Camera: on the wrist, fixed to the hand. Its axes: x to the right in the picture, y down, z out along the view.
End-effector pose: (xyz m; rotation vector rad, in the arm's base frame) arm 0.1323 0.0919 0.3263 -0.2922 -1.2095 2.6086
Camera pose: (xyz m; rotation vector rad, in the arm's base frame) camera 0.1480 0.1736 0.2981 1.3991 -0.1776 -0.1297
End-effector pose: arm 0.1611 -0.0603 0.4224 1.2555 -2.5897 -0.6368
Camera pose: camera 0.2040 -0.1111 0.4799 -1.9562 -0.8851 0.3839
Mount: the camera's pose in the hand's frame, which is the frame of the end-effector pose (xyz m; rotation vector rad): 0.0124 -0.0315 -0.0811 0.1840 -0.8243 -3.0024
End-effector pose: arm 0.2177 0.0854 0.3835 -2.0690 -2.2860 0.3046
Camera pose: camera 0.1987 0.1043 0.4672 -2.2080 1.9695 -0.6058
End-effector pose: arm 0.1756 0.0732 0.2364 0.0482 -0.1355 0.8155
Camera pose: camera 0.2152 0.0683 0.1581 0.5697 -0.5041 -2.2522
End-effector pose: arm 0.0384 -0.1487 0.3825 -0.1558 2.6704 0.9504
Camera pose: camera 0.0131 -0.2244 0.4193 -1.8769 -0.1456 -0.4272
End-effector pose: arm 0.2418 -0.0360 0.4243 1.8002 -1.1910 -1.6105
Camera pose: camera 0.3279 -0.0468 0.4102 -0.6243 -1.1740 0.8150
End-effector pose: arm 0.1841 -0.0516 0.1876 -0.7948 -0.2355 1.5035
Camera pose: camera 0.2590 -0.0620 0.1428 0.7067 -1.0773 -1.1934
